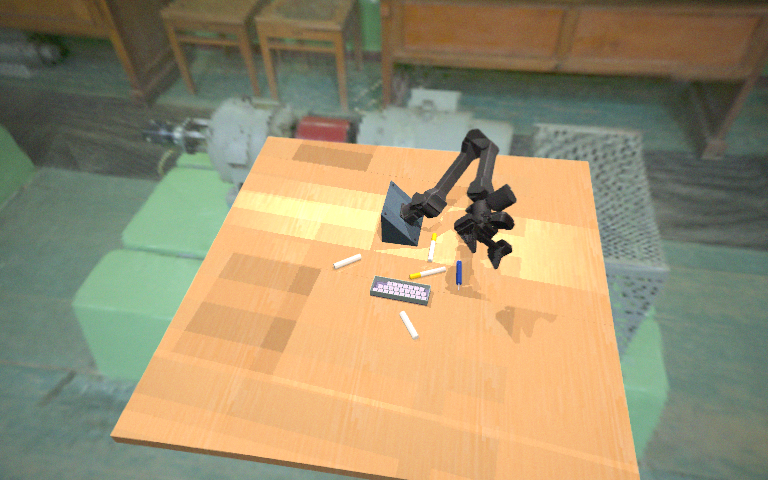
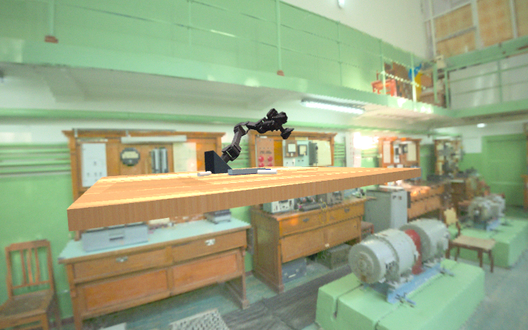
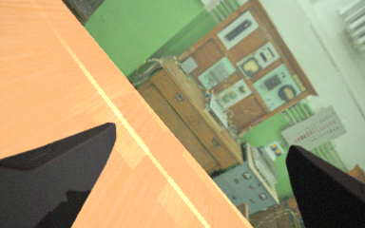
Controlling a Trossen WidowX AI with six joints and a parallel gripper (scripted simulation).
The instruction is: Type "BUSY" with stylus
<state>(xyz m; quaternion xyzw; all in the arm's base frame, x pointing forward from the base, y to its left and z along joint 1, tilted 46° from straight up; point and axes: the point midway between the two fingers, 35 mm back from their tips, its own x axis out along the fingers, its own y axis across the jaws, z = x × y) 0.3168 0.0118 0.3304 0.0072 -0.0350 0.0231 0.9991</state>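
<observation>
My gripper tip is now 250 mm above the blue stylus, 130 mm past it and 60 mm to the left of it. Also, from my gripper tip: stylus tip: 250 mm below, 100 mm behind, 60 mm to the right.
</observation>
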